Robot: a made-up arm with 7 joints.
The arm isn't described. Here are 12 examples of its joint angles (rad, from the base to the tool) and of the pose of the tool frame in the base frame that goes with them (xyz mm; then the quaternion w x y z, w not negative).
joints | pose
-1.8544 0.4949 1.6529 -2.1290 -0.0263 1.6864 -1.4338 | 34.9 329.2 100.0 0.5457 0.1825 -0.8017 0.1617
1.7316 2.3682 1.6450 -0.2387 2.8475 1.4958 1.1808 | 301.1 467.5 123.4 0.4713 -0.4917 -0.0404 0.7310
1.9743 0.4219 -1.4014 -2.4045 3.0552 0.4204 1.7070 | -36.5 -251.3 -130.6 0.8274 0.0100 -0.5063 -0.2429
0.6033 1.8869 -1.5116 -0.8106 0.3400 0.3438 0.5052 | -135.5 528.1 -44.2 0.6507 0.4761 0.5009 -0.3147
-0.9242 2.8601 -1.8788 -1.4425 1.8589 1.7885 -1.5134 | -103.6 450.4 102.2 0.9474 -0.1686 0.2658 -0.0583
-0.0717 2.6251 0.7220 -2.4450 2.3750 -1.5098 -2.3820 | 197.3 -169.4 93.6 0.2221 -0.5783 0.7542 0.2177
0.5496 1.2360 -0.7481 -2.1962 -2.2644 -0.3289 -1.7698 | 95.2 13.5 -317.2 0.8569 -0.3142 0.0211 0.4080
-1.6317 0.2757 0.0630 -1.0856 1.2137 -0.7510 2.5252 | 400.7 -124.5 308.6 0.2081 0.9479 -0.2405 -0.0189
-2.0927 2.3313 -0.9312 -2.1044 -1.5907 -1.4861 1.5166 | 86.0 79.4 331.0 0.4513 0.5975 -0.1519 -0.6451
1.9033 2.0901 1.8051 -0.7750 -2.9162 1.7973 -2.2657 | 310.0 440.9 107.9 0.4225 -0.1257 -0.6574 -0.6111
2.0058 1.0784 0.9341 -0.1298 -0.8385 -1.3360 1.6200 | -377.5 318.1 282.7 0.8558 0.3259 0.1133 0.3853
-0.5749 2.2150 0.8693 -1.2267 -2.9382 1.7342 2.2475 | -11.8 129.1 486.9 0.7755 -0.5117 0.2113 0.3035
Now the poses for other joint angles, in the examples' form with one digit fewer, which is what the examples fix.
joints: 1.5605 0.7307 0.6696 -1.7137 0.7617 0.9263 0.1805
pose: -112 375 -173 0.869 0.317 0.127 0.357
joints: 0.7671 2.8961 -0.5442 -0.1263 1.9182 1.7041 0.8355
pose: 338 202 411 0.320 0.611 -0.290 0.664
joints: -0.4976 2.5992 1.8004 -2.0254 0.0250 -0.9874 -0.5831
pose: -230 -208 197 0.914 -0.352 -0.039 0.197
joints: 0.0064 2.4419 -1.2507 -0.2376 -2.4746 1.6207 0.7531
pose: 22 412 393 0.513 -0.296 -0.392 0.704
